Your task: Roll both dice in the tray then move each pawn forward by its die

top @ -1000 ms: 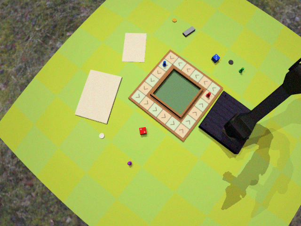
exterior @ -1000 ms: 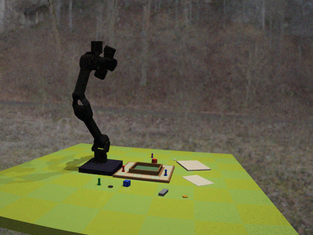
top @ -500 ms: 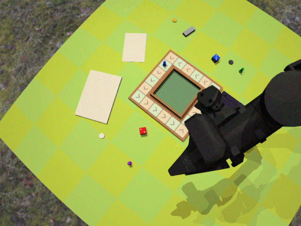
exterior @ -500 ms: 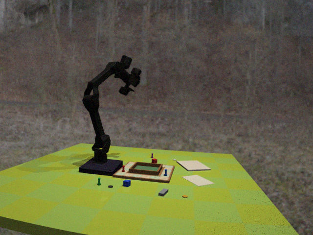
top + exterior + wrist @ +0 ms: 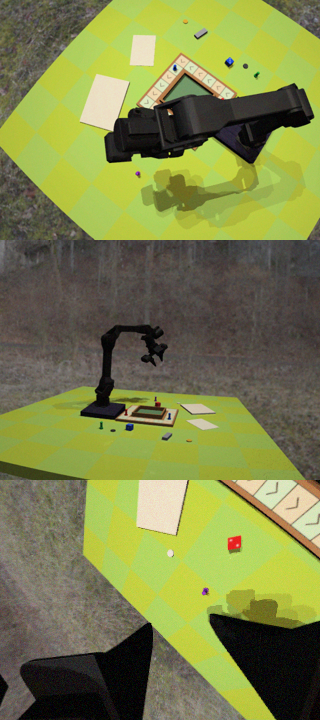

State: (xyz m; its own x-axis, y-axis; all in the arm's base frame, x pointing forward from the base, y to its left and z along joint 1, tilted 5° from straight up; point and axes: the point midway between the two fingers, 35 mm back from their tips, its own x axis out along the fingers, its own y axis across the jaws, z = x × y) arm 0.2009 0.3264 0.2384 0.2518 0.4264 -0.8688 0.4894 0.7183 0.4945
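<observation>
My gripper tip is 25 cm above the red die, 7 cm to the left of it and 3 cm short of it. Round my gripper tip: purple pawn: 25 cm below, 5 cm to the left, 3 cm behind; then green tray: 28 cm to the right, 26 cm below, 5 cm ahead; then white disc: 26 cm below, 13 cm ahead, 7 cm to the left.
</observation>
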